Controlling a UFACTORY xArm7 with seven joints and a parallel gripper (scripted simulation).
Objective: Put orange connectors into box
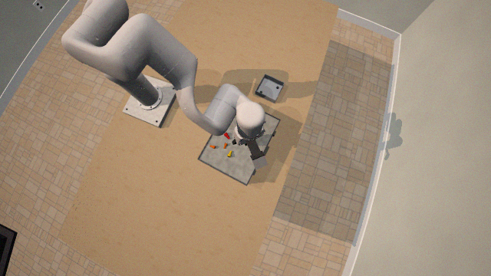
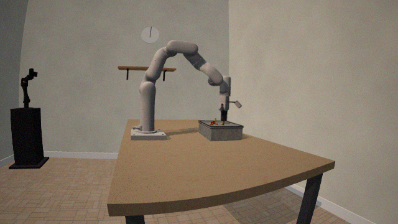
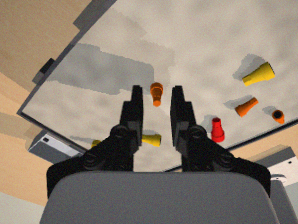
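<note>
My gripper is now 30 mm past the tool case and 60 mm above it. Round my hand: junction box floor: 40 mm ahead, 290 mm to the left, 120 mm below; red connector: 90 mm behind, 30 mm below.
</note>
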